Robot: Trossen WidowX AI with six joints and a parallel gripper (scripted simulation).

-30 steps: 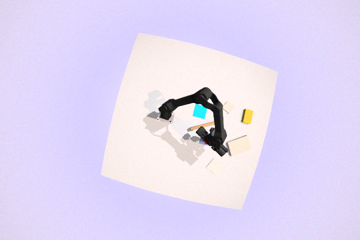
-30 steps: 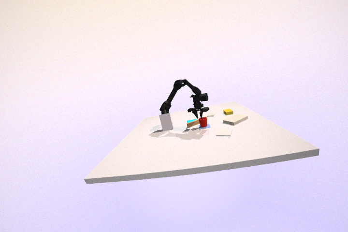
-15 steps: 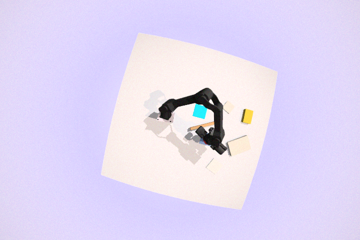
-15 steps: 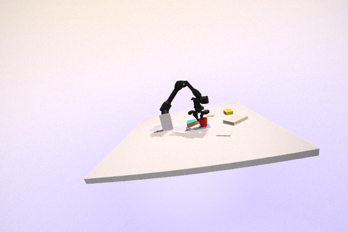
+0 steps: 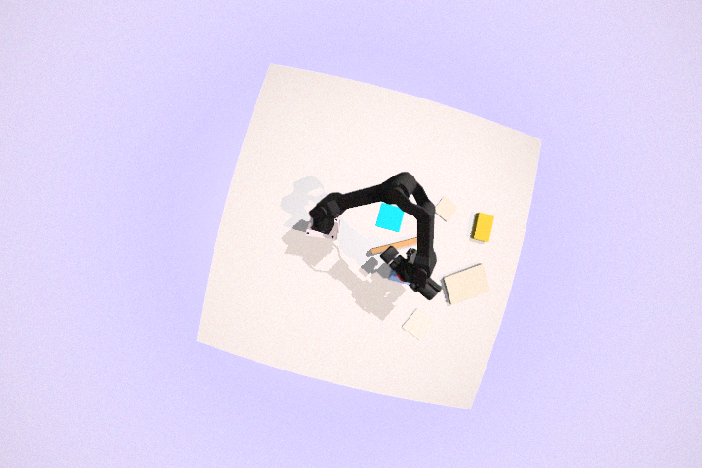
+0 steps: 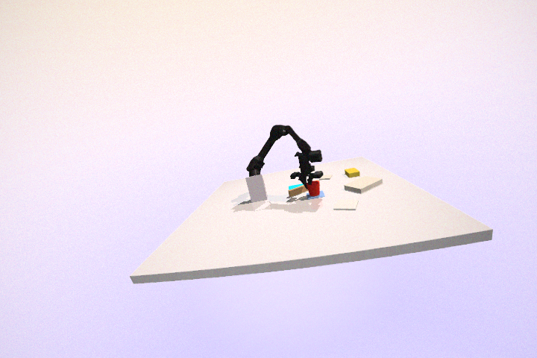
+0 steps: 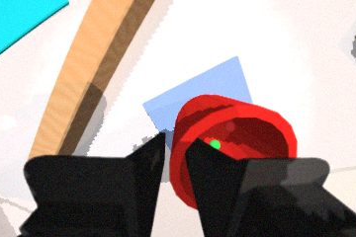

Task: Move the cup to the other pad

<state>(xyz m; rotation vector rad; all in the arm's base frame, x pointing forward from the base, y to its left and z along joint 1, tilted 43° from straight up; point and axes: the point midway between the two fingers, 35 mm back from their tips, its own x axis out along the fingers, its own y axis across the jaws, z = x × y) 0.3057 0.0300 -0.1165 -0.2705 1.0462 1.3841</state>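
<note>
Now: gripper tip 30 mm short of the green marble, 30 mm to the left of it and 20 mm above it. Round my gripper tip: wooden bar: 30 mm behind, 80 mm to the left, 30 mm below; then red cup: 30 mm ahead, 20 mm to the right; then blue pad: 30 mm ahead, 20 mm to the right, 50 mm below.
</note>
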